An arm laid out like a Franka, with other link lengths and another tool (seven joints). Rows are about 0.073 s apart.
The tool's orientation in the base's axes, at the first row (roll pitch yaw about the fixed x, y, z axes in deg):
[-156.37 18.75 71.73]
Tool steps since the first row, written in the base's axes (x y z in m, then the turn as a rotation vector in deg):
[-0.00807 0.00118 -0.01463 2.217 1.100 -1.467]
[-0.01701 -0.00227 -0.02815 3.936 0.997 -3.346]
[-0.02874 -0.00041 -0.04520 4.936 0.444 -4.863]
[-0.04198 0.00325 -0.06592 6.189 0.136 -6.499]
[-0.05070 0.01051 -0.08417 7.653 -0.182 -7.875]
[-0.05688 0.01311 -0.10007 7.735 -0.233 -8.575]
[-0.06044 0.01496 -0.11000 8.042 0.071 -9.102]
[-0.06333 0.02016 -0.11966 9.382 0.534 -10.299]
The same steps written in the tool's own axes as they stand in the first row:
[0.00337 -0.00163 0.01633 2.119 1.945 0.055]
[0.00196 -0.00250 0.03282 3.140 4.127 0.888]
[0.00563 -0.00652 0.05287 3.428 5.759 1.816]
[0.01165 -0.01114 0.07654 4.049 7.545 2.690]
[0.02146 -0.01442 0.09538 4.640 9.412 3.240]
[0.02707 -0.01457 0.11170 4.843 9.767 3.817]
[0.03087 -0.01452 0.12171 5.377 10.097 4.082]
[0.03779 -0.01538 0.13066 6.576 11.473 4.415]

